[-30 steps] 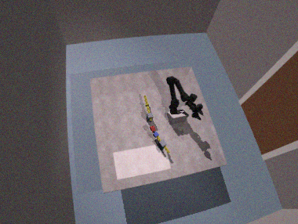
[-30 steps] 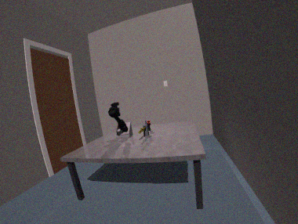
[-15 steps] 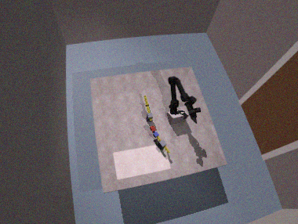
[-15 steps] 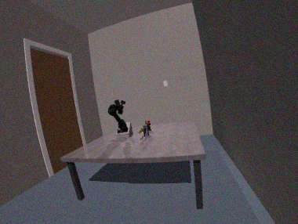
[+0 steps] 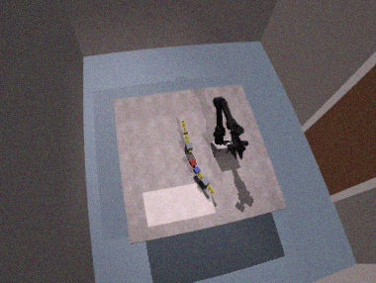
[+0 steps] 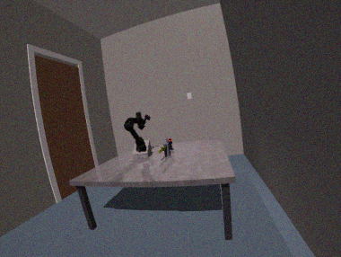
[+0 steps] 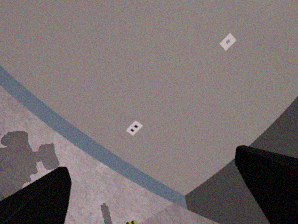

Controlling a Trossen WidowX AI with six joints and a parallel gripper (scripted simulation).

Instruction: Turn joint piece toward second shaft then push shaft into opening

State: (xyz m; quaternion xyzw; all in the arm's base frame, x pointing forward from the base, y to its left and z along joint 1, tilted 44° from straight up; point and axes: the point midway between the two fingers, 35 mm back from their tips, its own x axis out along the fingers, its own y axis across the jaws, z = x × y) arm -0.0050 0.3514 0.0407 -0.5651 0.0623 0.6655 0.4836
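My gripper tip is 28 cm short of the red joint piece, 23 cm above it and 12 cm to the left of it.
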